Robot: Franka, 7 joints.
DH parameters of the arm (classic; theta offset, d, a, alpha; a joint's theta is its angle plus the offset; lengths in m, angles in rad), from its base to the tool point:
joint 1: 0 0.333 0 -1.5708
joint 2: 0 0 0 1.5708
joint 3: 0 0.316 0.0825 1.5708
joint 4: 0 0 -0.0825 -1.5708
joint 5: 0 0.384 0 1.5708
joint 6: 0 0 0.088 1.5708
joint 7: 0 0.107 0 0
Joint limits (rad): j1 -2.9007..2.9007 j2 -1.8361..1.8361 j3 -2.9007..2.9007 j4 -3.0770..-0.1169 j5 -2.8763..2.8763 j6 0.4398..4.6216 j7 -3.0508..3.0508
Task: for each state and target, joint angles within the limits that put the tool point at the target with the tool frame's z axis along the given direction. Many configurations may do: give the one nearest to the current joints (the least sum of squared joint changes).
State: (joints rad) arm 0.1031 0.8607 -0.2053 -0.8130 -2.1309 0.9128 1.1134
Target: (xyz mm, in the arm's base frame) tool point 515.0 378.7 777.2 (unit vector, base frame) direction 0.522 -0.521 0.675
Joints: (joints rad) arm 0.5844 0.2655 0.2126 -1.2977 -2.3673 1.5778 1.1134
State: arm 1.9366 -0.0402 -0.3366 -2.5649 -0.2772 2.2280 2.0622
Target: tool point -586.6 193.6 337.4 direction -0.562 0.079 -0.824
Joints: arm 2.3894 0.3233 0.4464 -2.1301 -0.0695 3.0146 2.0622
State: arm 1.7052 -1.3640 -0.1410 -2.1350 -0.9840 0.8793 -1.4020
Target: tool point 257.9 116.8 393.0 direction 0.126 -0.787 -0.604
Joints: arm 1.7236 -1.0072 -0.8234 -2.6931 -1.0260 0.9387 -1.4020
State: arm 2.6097 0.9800 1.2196 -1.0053 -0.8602 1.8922 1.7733
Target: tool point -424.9 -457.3 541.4 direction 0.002 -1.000 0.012
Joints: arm 2.7957 1.3935 1.7262 -1.8759 -1.1238 3.0590 1.7733
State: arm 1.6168 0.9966 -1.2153 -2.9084 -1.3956 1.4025 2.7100
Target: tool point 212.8 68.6 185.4 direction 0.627 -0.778 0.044
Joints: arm 1.8809 0.0768 -1.0322 -3.0324 -1.3982 1.5798 2.7100
